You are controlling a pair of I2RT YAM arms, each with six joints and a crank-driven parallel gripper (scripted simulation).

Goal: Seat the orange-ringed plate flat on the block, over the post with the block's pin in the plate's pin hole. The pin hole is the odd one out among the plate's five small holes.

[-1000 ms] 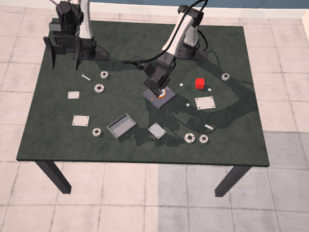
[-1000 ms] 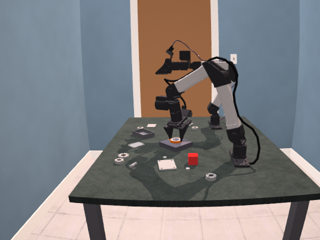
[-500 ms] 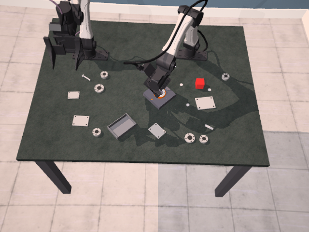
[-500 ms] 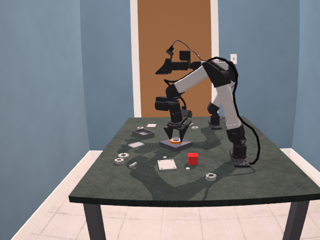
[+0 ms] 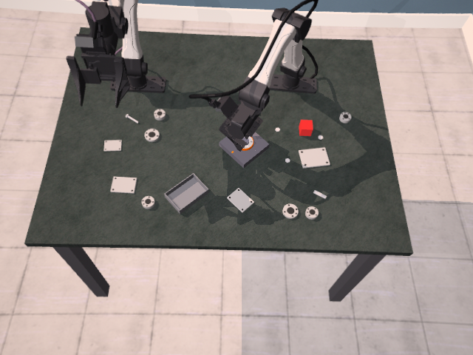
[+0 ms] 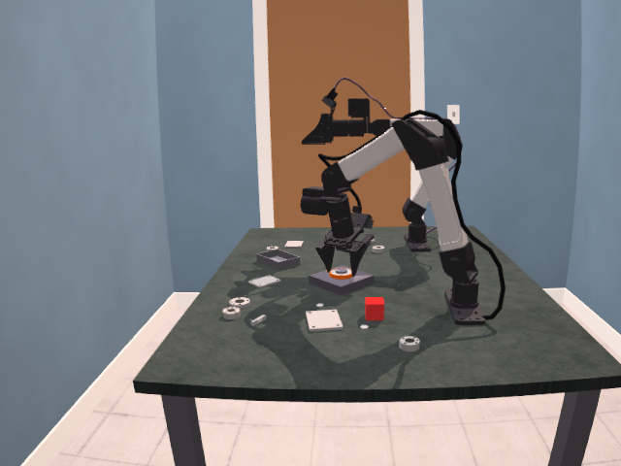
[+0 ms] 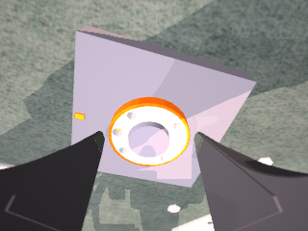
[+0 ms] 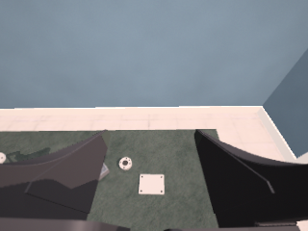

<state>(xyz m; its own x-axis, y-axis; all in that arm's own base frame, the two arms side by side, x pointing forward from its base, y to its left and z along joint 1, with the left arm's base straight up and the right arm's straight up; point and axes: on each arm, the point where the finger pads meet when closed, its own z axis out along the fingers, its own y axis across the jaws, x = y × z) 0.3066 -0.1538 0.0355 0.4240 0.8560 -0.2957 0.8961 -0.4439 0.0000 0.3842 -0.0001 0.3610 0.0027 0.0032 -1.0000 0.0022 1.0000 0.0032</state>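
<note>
Right now my left hand is 10 mm above the orange-ringed plate. The rest, counted from my left hand: red cube 60 mm behind, 220 mm to the left, 20 mm below; grey tray 190 mm ahead, 200 mm to the right, 30 mm below; grey-purple block 20 mm ahead, 20 mm to the right, 10 mm below.
</note>
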